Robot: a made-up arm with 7 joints. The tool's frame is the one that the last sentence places.
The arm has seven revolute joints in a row. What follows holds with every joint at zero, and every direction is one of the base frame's.
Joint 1 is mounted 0.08 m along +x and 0.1 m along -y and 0.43 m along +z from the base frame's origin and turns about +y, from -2.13 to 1.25 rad.
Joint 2 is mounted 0.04 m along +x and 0.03 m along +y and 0.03 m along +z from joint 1 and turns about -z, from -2.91 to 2.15 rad.
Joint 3 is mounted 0.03 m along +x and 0.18 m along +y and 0.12 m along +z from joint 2 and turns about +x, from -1.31 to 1.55 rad.
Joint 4 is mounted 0.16 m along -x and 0.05 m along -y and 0.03 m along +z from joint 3 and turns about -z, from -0.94 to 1.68 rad.
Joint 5 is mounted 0.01 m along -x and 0.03 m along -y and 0.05 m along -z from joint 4 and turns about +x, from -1.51 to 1.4 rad.
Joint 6 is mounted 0.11 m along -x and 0.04 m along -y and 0.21 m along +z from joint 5 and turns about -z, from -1.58 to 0.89 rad.
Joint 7 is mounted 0.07 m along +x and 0.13 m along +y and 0.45 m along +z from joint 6 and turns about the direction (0.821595, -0.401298, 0.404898), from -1.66 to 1.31 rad.
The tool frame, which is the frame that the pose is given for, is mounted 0.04 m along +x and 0.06 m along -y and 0.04 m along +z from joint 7; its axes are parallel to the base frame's.
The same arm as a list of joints. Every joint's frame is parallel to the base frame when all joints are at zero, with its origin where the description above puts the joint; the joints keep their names.
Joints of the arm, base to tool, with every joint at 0 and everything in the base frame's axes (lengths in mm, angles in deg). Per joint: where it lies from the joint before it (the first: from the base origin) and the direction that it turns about. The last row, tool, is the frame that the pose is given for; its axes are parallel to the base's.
joint 1: origin 80.0 -100.0 430.0 axis +y
joint 2: origin 40.0 30.0 30.0 axis -z
joint 3: origin 30.0 180.0 120.0 axis +x
joint 4: origin -160.0 -50.0 30.0 axis -z
joint 5: origin -10.0 -30.0 -50.0 axis +x
joint 6: origin -110.0 -40.0 210.0 axis -z
joint 7: origin 70.0 130.0 450.0 axis 0.821595 -0.401298 0.404898
tool: origin 40.0 -60.0 40.0
Joint limits (deg, base to tool): -122.04..71.62 -166.73..123.19 -75.06..88.81 -53.86..96.26 -86.52..80.21 -90.53..50.99 -95.11..75.06

